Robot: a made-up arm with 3 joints. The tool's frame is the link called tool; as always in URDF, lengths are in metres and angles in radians.
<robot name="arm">
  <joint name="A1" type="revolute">
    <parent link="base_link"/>
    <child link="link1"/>
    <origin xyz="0 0 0.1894" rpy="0 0 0"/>
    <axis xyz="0 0 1"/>
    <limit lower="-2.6" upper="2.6"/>
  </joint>
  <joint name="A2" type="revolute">
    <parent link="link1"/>
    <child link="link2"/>
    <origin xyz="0.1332 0.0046 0.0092" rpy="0 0 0"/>
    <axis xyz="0 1 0"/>
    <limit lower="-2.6" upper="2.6"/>
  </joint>
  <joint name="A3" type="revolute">
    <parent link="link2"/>
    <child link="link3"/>
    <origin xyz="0.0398 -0.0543 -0.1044" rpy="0 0 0"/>
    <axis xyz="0 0 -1"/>
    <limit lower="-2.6" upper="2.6"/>
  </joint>
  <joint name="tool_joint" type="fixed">
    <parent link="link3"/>
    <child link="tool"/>
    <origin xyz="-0.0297 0.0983 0.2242" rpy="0 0 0"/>
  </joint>
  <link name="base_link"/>
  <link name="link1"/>
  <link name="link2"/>
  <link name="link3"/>
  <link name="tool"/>
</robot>
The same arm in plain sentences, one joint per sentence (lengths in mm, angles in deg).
The arm has three revolute joints in a row. What follows holds with every joint at zero, and every direction is one of the base frame's.
Joint 1 lies 189.4 mm along +z from the base frame's origin and turns about +z, from -148.97 to 148.97 deg.
Joint 2 lies 133.2 mm along +x and 4.6 mm along +y and 9.2 mm along +z from joint 1 and turns about +y, from -148.97 to 148.97 deg.
Joint 3 lies 39.8 mm along +x and 54.3 mm along -y and 104.4 mm along -z from joint 2 and turns about -z, from -148.97 to 148.97 deg.
The tool frame, which is the frame that the pose is given for, lies 29.7 mm along -x and 98.3 mm along +y and 224.2 mm along +z from joint 3; its axes are parallel to the base frame's.

